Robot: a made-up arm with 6 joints. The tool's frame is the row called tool. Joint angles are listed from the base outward. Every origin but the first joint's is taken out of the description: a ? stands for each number. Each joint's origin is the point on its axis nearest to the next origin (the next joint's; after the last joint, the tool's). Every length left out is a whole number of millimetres.
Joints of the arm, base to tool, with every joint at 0 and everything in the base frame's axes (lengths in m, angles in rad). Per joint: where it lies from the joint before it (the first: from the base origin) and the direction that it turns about. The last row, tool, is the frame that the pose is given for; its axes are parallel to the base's.
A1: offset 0 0 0.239 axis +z
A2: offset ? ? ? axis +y
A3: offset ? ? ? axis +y
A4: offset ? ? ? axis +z
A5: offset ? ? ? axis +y
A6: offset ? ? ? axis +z
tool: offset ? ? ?
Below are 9 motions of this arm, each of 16 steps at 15 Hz.
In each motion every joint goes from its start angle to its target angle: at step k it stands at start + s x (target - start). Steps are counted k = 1, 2, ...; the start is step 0. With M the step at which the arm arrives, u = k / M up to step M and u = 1 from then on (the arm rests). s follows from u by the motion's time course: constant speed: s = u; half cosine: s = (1 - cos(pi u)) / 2; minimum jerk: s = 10 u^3 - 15 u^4 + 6 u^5.
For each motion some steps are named. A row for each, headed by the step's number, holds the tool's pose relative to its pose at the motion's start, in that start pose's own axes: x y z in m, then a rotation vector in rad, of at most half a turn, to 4 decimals.
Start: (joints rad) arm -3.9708 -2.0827 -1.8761 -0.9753 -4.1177 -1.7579
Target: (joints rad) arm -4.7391 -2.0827 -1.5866 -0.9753 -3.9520 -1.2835
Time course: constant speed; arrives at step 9
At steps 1, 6, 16:
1: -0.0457 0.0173 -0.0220 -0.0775 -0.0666 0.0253
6: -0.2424 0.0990 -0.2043 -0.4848 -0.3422 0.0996
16: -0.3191 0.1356 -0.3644 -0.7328 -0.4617 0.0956

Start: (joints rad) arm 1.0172 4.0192 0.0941 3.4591 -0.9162 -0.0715
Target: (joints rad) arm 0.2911 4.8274 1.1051 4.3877 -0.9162 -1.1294
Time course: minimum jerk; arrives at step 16
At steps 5, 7, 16:
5: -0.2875 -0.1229 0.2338 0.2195 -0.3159 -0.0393
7: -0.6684 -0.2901 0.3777 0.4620 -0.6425 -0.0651
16: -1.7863 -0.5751 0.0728 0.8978 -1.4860 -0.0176

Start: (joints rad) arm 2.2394 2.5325 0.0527 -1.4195 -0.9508 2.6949
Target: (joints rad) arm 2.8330 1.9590 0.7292 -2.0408 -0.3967 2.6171
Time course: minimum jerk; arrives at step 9
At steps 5, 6, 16:
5: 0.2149 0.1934 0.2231 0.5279 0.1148 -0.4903
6: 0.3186 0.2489 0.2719 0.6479 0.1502 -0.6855
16: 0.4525 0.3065 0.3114 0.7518 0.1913 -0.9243

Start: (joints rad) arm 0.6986 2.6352 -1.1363 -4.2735 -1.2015 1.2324
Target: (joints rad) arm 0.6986 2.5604 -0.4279 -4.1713 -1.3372 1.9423
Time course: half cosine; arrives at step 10
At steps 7, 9, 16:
7: -0.2619 0.0296 0.0737 -0.3234 -0.2320 0.1553
9: -0.3155 0.0555 0.0777 -0.4175 -0.2505 0.1845
16: -0.3224 0.0595 0.0779 -0.4305 -0.2519 0.1882

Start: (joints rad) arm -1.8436 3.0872 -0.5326 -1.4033 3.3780 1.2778
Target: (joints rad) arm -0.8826 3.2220 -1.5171 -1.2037 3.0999 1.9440
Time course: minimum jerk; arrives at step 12
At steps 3, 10, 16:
3: -0.0038 -0.0219 0.0200 -0.1211 0.0584 0.1104
10: 0.0221 -0.1080 0.3023 -1.2437 0.6205 0.8354
16: 0.0233 -0.1056 0.3161 -1.2941 0.6473 0.8516

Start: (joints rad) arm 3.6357 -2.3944 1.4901 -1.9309 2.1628 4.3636
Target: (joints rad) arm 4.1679 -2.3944 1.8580 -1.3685 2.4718 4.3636
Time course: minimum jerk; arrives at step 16
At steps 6, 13, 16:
6: -0.1073 -0.0721 0.1005 -0.1096 -0.1741 -0.2521
13: -0.3857 -0.1280 0.3021 -0.4077 -0.5892 -0.9020
16: -0.4048 -0.1266 0.3137 -0.4295 -0.6178 -0.9509

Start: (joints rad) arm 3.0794 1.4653 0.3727 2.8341 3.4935 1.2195
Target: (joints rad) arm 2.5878 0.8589 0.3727 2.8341 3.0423 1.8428
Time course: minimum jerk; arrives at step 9
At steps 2, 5, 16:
2: 0.0429 0.0680 0.0000 0.0145 -0.0469 0.0551
5: 0.2977 0.5341 0.1221 0.0512 -0.3882 0.4308
16: 0.3970 0.8580 0.3279 0.0057 -0.6568 0.7008

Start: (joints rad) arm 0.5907 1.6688 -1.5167 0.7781 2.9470 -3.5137
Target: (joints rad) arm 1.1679 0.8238 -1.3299 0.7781 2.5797 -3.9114
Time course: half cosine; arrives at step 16
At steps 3, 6, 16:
3: 0.0489 -0.0417 -0.0637 -0.0549 0.0491 -0.0897
6: 0.1524 -0.1813 -0.2317 -0.1965 0.1862 -0.3320
16: 0.1316 -0.7392 -0.6891 -0.6099 0.6862 -1.0609

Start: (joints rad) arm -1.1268 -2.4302 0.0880 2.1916 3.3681 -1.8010
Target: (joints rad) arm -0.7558 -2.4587 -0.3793 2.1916 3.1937 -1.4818
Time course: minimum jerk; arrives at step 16
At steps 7, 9, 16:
7: -0.1416 0.0000 0.0189 -0.0001 0.1867 0.2689
9: -0.2203 -0.0114 0.0391 0.0031 0.2959 0.4319
16: -0.3347 -0.0468 0.0842 0.0111 0.4720 0.7004

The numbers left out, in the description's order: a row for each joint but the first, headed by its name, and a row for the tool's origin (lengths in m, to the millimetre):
A2: 0 0.039 0
A3: 0 0 0.945
A4: 0 0 0.541
A5: 0 0 0
A6: 0 0 0.174
tool: 0 0 0

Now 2 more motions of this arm.
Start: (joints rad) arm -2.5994 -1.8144 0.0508 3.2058 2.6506 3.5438
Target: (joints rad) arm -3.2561 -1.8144 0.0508 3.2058 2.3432 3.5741
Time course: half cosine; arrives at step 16
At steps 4, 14, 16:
4: 0.0465 0.1139 0.0048 0.1038 0.0111 0.0347
14: 0.2336 0.7328 0.2274 0.6548 0.0664 0.3011
16: 0.2388 0.7594 0.2454 0.6791 0.0685 0.3165

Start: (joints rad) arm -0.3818 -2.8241 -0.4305 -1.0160 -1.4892 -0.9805
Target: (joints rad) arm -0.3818 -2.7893 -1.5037 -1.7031 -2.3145 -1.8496
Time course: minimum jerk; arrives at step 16
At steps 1, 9, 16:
1: 0.0003 -0.0009 0.0006 0.0018 -0.0028 -0.0040
9: 0.0120 -0.2584 0.0900 0.5202 -0.7389 -1.0375
16: -0.0185 -0.4060 0.0784 0.8524 -1.2024 -1.5257

